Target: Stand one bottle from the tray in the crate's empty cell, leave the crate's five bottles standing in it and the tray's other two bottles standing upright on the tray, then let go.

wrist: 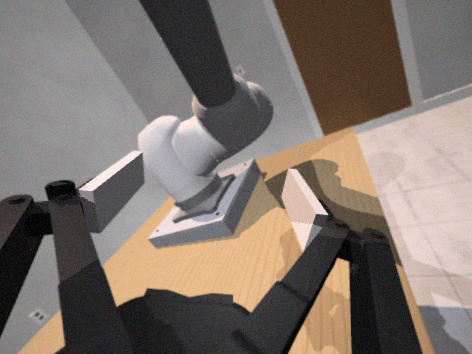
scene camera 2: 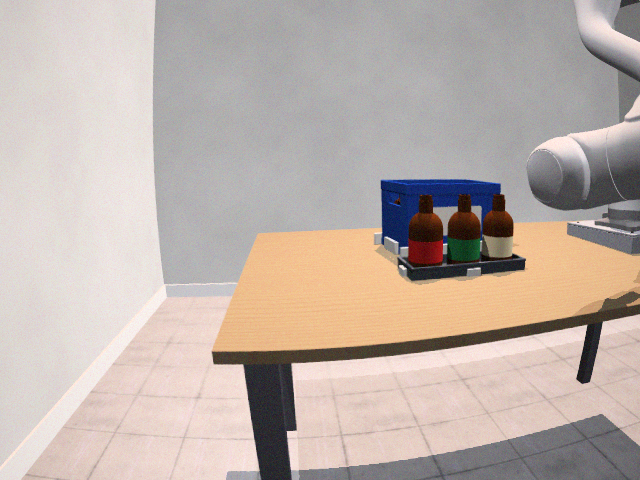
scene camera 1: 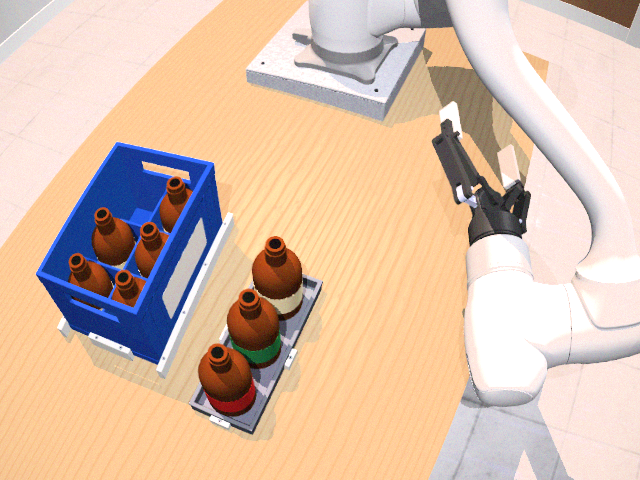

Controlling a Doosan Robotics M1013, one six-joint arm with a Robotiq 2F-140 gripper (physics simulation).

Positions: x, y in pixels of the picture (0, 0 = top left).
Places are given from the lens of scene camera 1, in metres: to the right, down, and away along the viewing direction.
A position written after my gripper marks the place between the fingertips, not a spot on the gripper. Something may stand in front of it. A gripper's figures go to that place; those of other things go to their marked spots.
my gripper [scene camera 1: 478, 129]: 0.24, -0.17, 0.87
green-labelled bottle [scene camera 1: 253, 324]: -0.09, 0.11, 0.81
